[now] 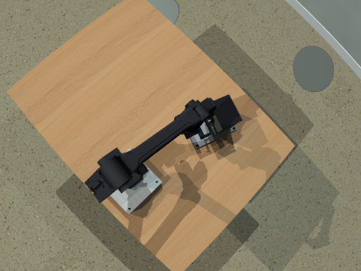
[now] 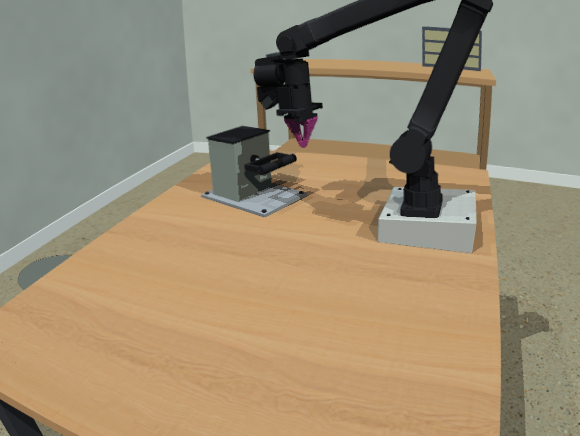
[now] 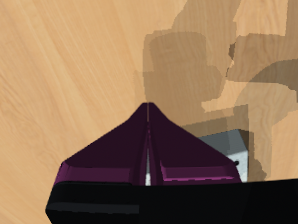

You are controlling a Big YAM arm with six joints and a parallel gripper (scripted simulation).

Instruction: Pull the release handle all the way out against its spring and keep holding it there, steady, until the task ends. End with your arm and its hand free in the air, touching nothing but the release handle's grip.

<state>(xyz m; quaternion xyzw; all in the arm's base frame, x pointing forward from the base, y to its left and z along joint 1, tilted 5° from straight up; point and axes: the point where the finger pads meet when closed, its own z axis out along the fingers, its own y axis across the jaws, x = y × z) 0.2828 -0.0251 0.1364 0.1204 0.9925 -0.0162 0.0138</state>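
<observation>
Right now my hand is 13 cm short of the release handle grip, 7 cm above it and 4 cm to the left of it. From my hand the other things lie so: grey baseplate: 17 cm below, 17 cm ahead, 6 cm to the right.
</observation>
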